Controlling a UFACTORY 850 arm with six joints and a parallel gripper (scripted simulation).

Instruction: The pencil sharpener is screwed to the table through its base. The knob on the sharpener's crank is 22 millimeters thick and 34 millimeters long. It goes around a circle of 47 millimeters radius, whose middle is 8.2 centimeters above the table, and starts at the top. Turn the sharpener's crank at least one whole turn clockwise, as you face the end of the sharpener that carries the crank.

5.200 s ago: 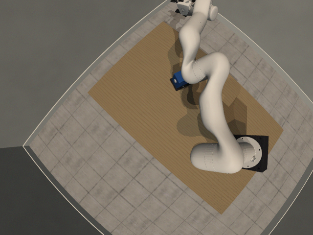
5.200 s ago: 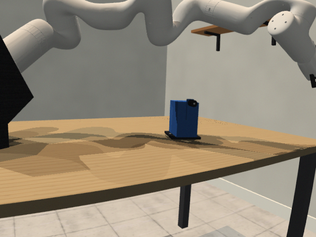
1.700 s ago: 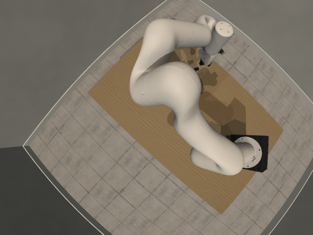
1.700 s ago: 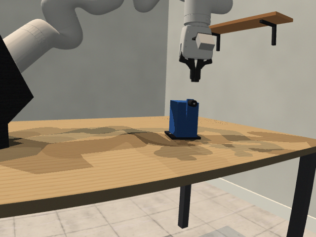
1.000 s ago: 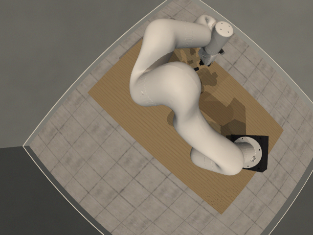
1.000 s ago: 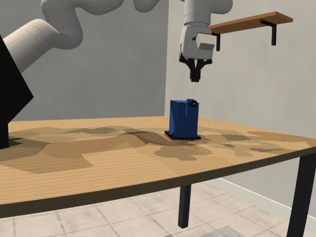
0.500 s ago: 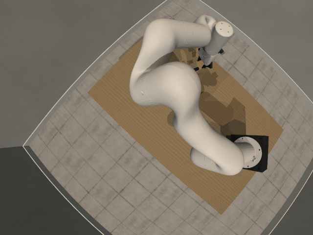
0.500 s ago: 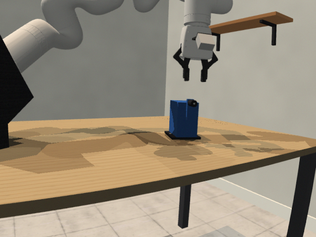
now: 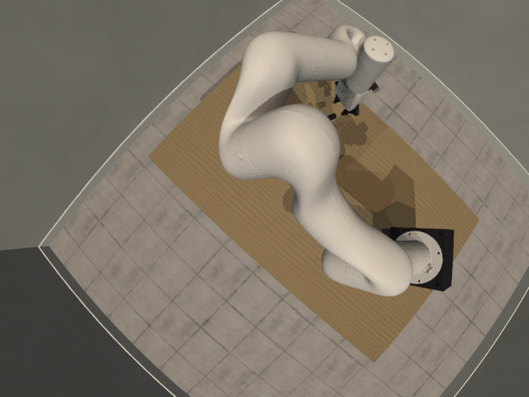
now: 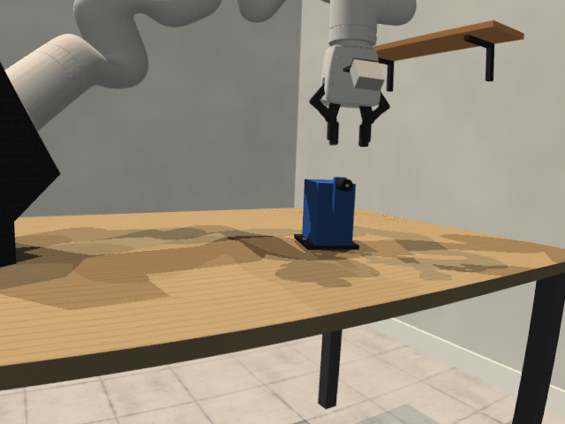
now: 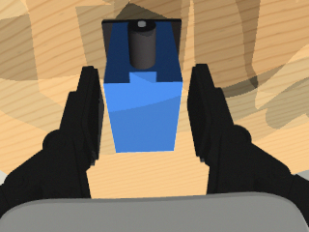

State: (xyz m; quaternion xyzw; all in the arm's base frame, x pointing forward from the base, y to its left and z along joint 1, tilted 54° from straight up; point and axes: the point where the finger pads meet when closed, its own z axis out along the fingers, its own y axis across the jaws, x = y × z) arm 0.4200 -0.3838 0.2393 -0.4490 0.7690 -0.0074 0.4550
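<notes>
The black crank knob lies 10 mm ahead of my hand, 20 mm to the left of it and 90 mm below it.
</notes>
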